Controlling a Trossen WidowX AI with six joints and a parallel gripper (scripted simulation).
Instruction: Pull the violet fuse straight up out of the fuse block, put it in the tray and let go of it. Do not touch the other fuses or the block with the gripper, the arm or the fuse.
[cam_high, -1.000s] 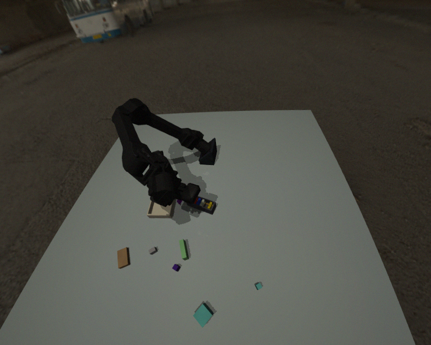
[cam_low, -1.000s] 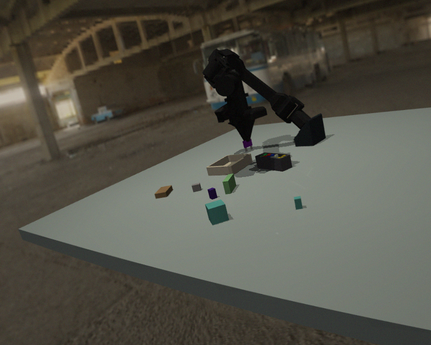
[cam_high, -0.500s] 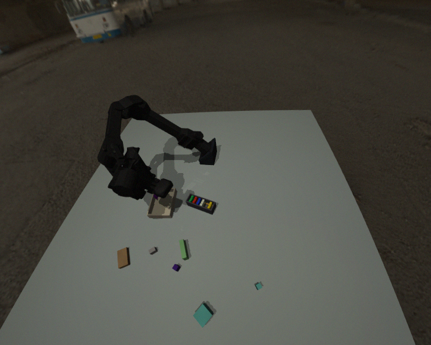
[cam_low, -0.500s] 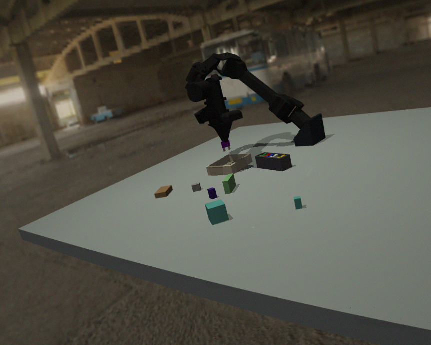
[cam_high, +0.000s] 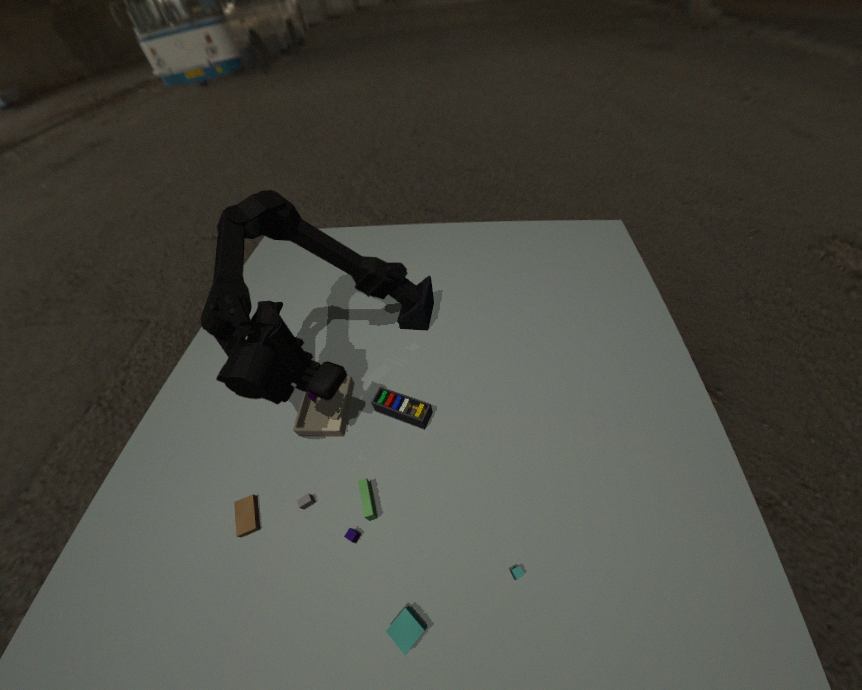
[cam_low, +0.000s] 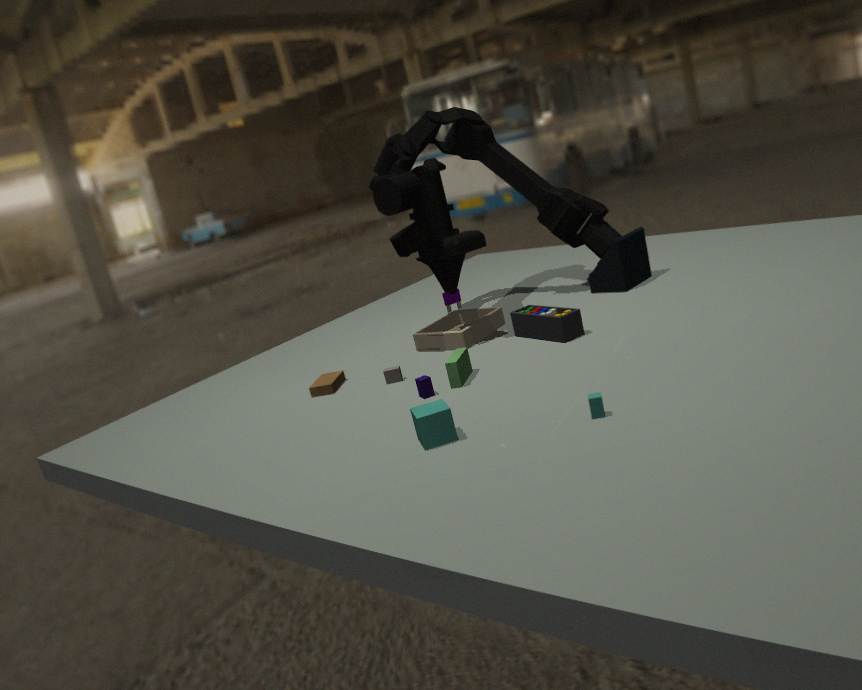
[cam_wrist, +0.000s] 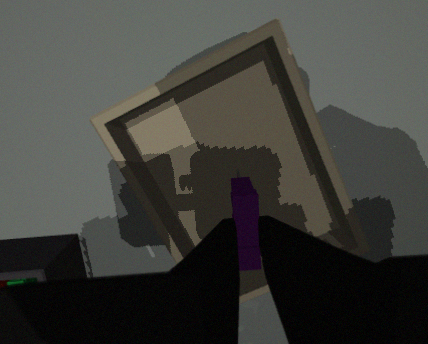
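Now: gripper tip 8 cm above the beige tray. Also, from my gripper tip: violet fuse (1 cm below); then green fuse (13 cm to the left, 5 cm below); then red fuse (15 cm to the left, 5 cm below).
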